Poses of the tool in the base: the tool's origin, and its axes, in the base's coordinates. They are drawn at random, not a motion.
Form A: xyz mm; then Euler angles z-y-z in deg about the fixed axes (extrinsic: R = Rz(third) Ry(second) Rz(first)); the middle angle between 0 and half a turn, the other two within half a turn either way.
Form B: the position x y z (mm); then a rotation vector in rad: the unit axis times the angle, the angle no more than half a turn. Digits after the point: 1 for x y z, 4 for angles.
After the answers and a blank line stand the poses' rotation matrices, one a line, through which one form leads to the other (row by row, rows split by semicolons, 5 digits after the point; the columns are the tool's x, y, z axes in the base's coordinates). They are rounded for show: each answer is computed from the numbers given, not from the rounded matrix.
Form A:
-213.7 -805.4 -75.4 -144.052 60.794 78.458
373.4 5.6 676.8 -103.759 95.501 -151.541
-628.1 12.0 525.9 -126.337 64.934 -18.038
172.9 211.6 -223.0 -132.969 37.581 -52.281
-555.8 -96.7 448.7 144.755 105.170 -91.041
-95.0 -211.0 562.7 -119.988 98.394 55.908
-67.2 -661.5 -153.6 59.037 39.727 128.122
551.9 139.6 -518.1 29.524 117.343 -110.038
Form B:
-213.7 -805.4 -75.4 -1.0404 -0.4047 -1.0307
373.4 5.6 676.8 -0.7546 -1.7037 1.3400
-628.1 12.0 525.9 -1.1797 0.8524 -2.1779
172.9 211.6 -223.0 0.6376 -0.7507 2.8917
-555.8 -96.7 448.7 1.6671 -0.8826 0.6519
-95.0 -211.0 562.7 -1.7876 0.0641 -0.8192
-67.2 -661.5 -153.6 0.5836 -0.8478 -2.8435
551.9 139.6 -518.1 2.0308 0.7479 -0.8513

0.49614 0.85049 0.17465; -0.50449 0.11868 0.85522; 0.70663 -0.51242 0.48795
-0.48290 -0.03148 -0.87511; 0.84307 0.25347 -0.47434; 0.23674 -0.96683 -0.09586
-0.48813 0.14103 0.86130; -0.68822 -0.66909 -0.28049; 0.53673 -0.72968 0.42366
-0.90927 -0.18439 0.37312; -0.02038 -0.87570 -0.48243; 0.41570 -0.44626 0.79249
0.57310 -0.81930 -0.01753; -0.22416 -0.13615 -0.96499; 0.78823 0.55696 -0.26168
0.75817 0.34305 0.55452; -0.42506 -0.38487 0.81927; 0.49446 -0.85685 -0.14598
-0.91887 0.00239 -0.39456; -0.21808 -0.83644 0.50280; -0.32882 0.54805 0.76910
0.59990 0.73992 -0.30436; 0.20663 -0.51079 -0.83450; -0.77293 0.43773 -0.45932

